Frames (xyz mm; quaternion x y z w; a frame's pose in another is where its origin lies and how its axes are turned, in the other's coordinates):
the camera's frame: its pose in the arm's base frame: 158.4 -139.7 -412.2 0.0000 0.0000 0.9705 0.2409
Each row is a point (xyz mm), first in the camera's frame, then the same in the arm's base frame.
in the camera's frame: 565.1 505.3 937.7
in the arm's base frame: -577.4 -322.1 525.5
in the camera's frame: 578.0 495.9 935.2
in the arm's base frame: -584.4 -307.7 523.0
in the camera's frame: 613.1 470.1 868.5
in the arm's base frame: -603.4 -268.5 456.3
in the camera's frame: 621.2 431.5 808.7
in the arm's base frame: -592.5 -230.6 396.5
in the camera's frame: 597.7 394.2 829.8
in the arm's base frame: -554.3 -208.6 417.6
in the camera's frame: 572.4 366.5 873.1
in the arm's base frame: -518.9 -196.0 460.9
